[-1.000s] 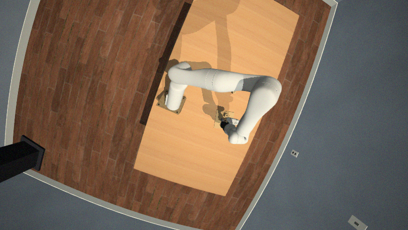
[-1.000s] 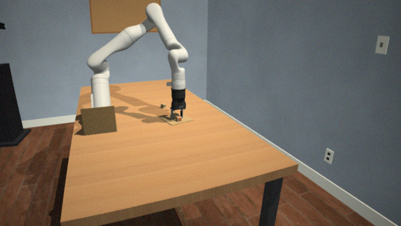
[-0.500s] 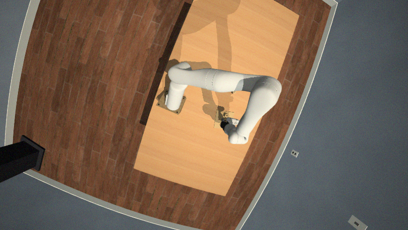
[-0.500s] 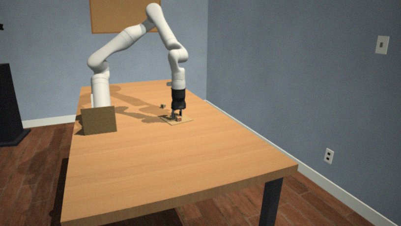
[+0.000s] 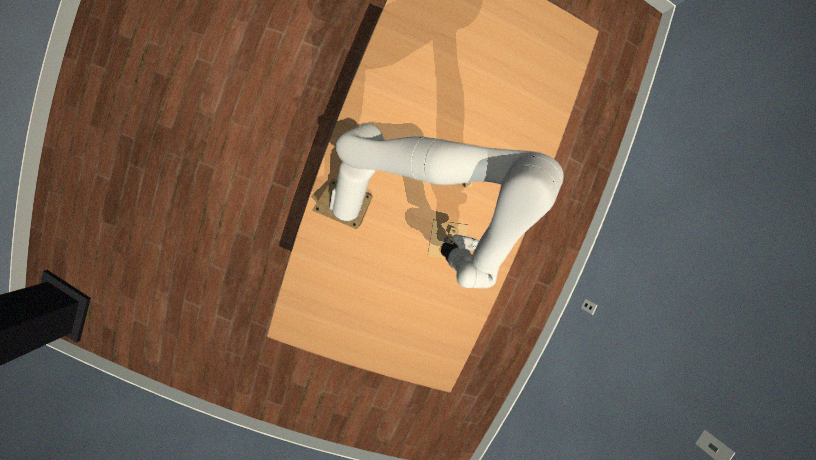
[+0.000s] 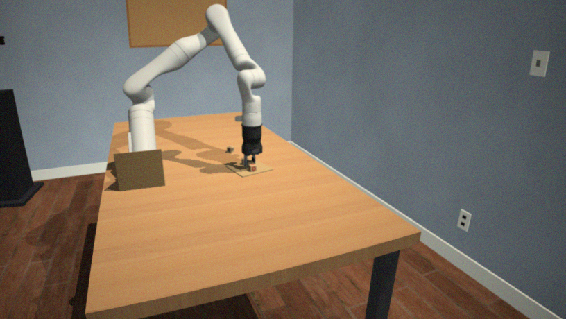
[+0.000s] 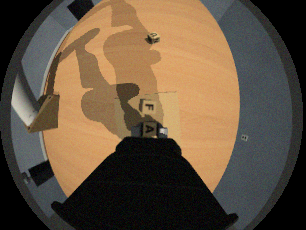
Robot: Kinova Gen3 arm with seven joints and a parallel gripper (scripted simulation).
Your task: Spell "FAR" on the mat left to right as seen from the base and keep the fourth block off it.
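My gripper is now 20 mm above the tan mat.
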